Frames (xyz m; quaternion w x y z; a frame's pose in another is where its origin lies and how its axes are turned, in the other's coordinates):
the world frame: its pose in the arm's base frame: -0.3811 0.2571 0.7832 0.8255 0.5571 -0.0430 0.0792
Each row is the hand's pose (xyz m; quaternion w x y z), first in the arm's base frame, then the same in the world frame.
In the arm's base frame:
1: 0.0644 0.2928 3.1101 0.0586 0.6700 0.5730 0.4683
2: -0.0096 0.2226 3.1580 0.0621 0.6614 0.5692 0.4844
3: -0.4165 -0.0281 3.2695 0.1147 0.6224 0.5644 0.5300
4: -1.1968 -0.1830 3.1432 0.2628 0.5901 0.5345 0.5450
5: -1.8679 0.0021 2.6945 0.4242 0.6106 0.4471 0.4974
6: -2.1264 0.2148 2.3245 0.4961 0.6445 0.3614 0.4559
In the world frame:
1: 0.8118 2.0580 0.8484 0.4341 0.5860 0.6834 0.0339
2: 0.7408 2.0892 0.9302 0.4336 0.5773 0.6901 0.0494
3: 0.3375 2.1718 1.1974 0.4591 0.5174 0.7168 0.0872
4: -0.4631 2.1391 1.2800 0.5659 0.4065 0.7094 0.1059
5: -1.1794 1.9172 0.9284 0.7105 0.3245 0.6161 0.1017
6: -1.4750 1.7036 0.5879 0.7892 0.3039 0.5226 0.1080

